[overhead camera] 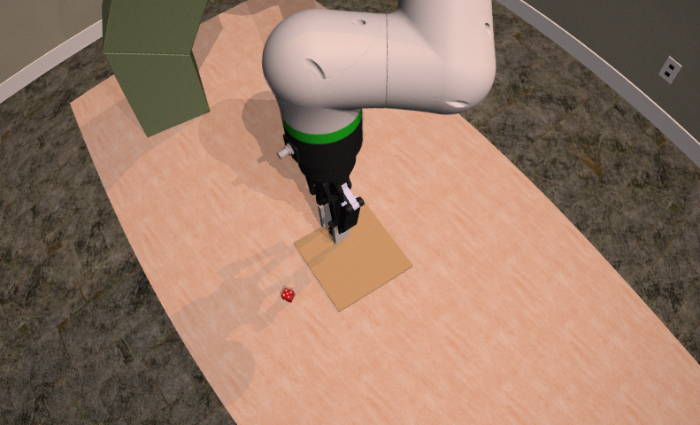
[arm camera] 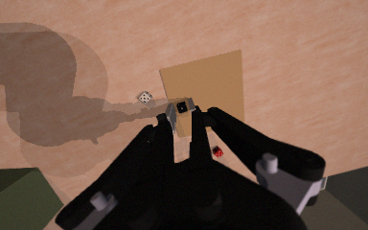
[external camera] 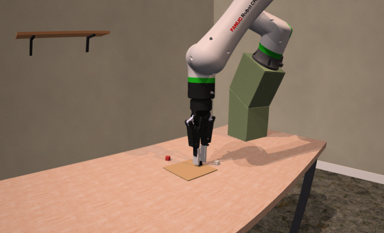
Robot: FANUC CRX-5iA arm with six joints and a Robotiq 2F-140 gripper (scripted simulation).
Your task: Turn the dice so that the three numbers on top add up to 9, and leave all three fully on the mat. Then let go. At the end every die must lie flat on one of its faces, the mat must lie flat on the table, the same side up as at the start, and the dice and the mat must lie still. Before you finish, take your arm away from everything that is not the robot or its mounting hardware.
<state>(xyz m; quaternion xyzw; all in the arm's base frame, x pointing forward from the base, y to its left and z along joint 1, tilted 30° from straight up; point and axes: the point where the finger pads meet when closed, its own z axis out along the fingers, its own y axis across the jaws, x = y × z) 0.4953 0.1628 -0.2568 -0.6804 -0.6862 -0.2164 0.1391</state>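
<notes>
The black die lies 30 mm below my hand. Round my hand: tan square mat (50 mm ahead, 40 mm below); then white die (60 mm behind, 30 mm to the left, 40 mm below); then red die (50 mm ahead, 120 mm to the right, 40 mm below).
</notes>
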